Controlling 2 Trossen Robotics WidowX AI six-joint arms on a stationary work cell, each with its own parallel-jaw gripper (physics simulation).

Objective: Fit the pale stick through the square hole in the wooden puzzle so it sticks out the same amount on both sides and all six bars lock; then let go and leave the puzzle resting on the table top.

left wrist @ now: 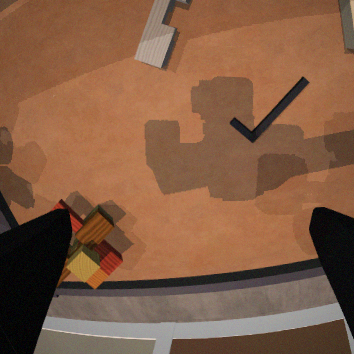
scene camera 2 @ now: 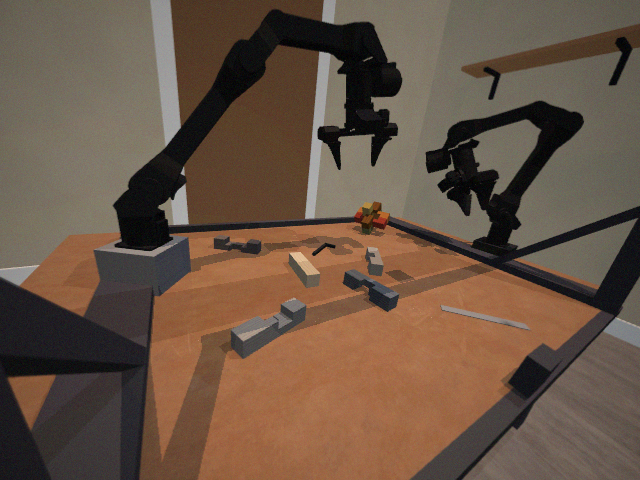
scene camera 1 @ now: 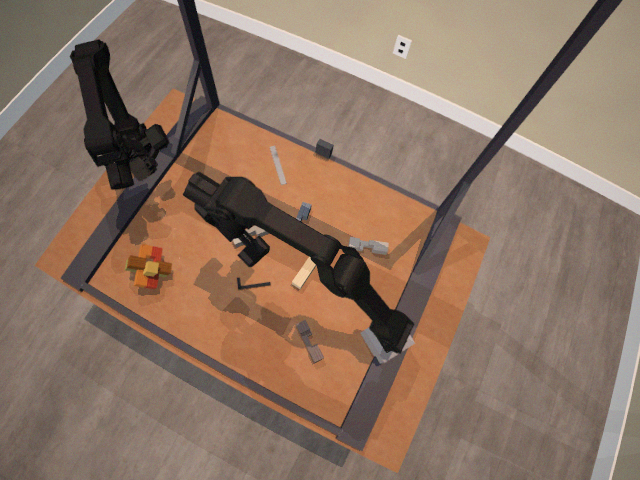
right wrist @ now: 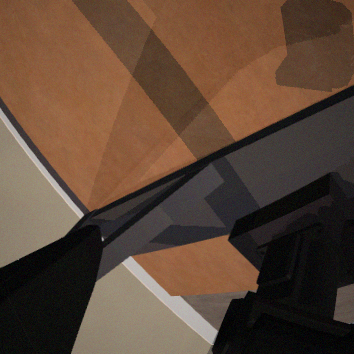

my left gripper: open, holds nothing
my right gripper: open, holds nothing
a black L-shaped key: on the table
